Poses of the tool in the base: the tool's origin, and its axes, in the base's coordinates. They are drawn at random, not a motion.
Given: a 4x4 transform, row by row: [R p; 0 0 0 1], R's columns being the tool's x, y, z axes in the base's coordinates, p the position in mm. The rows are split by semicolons.
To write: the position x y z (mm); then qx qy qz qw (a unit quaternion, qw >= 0). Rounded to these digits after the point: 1 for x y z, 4 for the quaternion.
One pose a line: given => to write
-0.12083 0.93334 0.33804 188.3; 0.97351 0.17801 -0.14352 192.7; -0.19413 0.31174 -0.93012 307.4; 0 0 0 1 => 188.3 192.7 307.4 0.6386 0.7465 0.0563 0.1782
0.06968 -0.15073 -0.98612 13.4; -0.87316 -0.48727 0.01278 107.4; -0.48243 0.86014 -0.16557 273.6; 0 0 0 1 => 13.4 107.4 273.6 0.6562 -0.3901 -0.5595 0.3228
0.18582 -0.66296 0.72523 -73.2; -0.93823 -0.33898 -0.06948 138.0; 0.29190 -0.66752 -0.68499 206.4; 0 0 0 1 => -73.2 138.0 206.4 -0.7433 0.5386 -0.3421 0.2012
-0.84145 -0.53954 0.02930 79.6; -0.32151 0.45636 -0.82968 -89.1; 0.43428 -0.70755 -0.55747 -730.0; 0 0 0 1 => 79.6 -89.1 -730.0 0.2548 -0.8449 0.4549 0.1198
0.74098 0.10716 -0.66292 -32.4; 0.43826 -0.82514 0.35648 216.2; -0.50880 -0.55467 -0.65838 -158.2; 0 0 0 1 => -32.4 216.2 -158.2 -0.8978 -0.1519 0.3263 0.2537
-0.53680 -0.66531 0.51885 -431.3; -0.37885 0.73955 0.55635 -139.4; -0.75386 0.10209 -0.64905 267.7; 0 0 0 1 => -431.3 -139.4 267.7 -0.3052 0.8552 0.1925 0.3721
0.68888 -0.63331 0.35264 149.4; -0.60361 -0.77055 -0.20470 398.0; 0.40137 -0.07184 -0.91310 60.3; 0 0 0 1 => 149.4 398.0 60.3 0.9182 -0.3368 0.2053 0.0362
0.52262 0.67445 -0.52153 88.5; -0.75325 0.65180 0.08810 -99.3; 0.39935 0.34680 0.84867 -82.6; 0 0 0 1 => 88.5 -99.3 -82.6 0.0744 -0.2648 -0.4106 0.8694
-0.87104 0.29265 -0.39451 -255.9; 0.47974 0.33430 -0.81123 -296.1; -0.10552 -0.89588 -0.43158 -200.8; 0 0 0 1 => -255.9 -296.1 -200.8 -0.2378 -0.8119 0.5256 0.0890
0.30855 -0.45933 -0.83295 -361.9; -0.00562 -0.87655 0.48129 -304.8; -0.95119 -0.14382 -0.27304 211.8; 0 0 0 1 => -361.9 -304.8 211.8 -0.7839 0.1483 0.5690 0.1994
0.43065 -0.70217 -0.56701 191.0; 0.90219 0.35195 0.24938 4.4; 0.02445 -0.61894 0.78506 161.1; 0 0 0 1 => 191.0 4.4 161.1 -0.2709 -0.1846 0.5006 0.8012
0.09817 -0.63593 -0.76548 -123.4; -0.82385 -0.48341 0.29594 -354.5; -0.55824 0.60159 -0.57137 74.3; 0 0 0 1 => -123.4 -354.5 74.3 0.7336 -0.4974 -0.4511 0.1042
